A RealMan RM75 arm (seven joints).
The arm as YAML. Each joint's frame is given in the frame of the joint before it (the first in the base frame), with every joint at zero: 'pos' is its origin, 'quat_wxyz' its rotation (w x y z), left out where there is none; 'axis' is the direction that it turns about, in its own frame. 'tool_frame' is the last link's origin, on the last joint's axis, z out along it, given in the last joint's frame.
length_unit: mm
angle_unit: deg
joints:
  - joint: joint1
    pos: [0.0, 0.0, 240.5]
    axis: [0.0, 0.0, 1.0]
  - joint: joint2
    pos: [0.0, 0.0, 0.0]
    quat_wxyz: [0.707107, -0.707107, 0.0, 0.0]
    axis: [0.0, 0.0, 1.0]
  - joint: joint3
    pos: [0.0, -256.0, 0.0]
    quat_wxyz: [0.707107, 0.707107, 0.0, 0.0]
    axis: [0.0, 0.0, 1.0]
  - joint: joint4
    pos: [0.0, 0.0, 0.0]
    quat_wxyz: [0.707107, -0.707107, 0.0, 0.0]
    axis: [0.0, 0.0, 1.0]
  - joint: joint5
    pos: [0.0, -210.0, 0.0]
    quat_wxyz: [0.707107, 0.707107, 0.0, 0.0]
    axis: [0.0, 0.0, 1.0]
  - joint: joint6
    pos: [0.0, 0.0, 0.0]
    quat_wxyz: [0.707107, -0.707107, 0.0, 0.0]
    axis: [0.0, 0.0, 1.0]
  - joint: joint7
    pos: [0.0, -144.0, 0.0]
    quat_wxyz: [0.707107, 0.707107, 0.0, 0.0]
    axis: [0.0, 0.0, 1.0]
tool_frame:
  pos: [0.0, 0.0, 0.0]
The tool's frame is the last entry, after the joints.
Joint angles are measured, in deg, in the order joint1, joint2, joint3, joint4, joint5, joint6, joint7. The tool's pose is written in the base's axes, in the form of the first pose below.
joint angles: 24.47, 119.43, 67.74, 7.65, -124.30, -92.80, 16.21
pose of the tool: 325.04 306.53 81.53; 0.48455 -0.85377 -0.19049; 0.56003 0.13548 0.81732; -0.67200 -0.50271 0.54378
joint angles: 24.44, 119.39, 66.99, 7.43, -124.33, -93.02, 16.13
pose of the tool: 324.38 306.17 80.45; 0.48844 -0.84940 -0.19987; 0.55669 0.12694 0.82097; -0.67196 -0.51225 0.53485
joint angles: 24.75, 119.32, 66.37, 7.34, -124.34, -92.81, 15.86
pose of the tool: 322.55 308.45 79.33; 0.49187 -0.84538 -0.20831; 0.55212 0.11786 0.82539; -0.67322 -0.52100 0.52473
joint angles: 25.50, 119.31, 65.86, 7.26, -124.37, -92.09, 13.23
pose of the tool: 319.17 313.69 77.33; 0.52664 -0.82230 -0.21557; 0.53978 0.12757 0.83208; -0.65673 -0.55456 0.51104
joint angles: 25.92, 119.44, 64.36, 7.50, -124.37, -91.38, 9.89
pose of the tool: 314.53 317.82 72.01; 0.56744 -0.79084 -0.22931; 0.52160 0.12974 0.84327; -0.63714 -0.59811 0.48612
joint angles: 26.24, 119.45, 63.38, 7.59, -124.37, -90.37, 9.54
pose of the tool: 312.60 321.30 68.33; 0.57195 -0.78662 -0.23259; 0.50635 0.11549 0.85456; -0.64535 -0.60654 0.46436
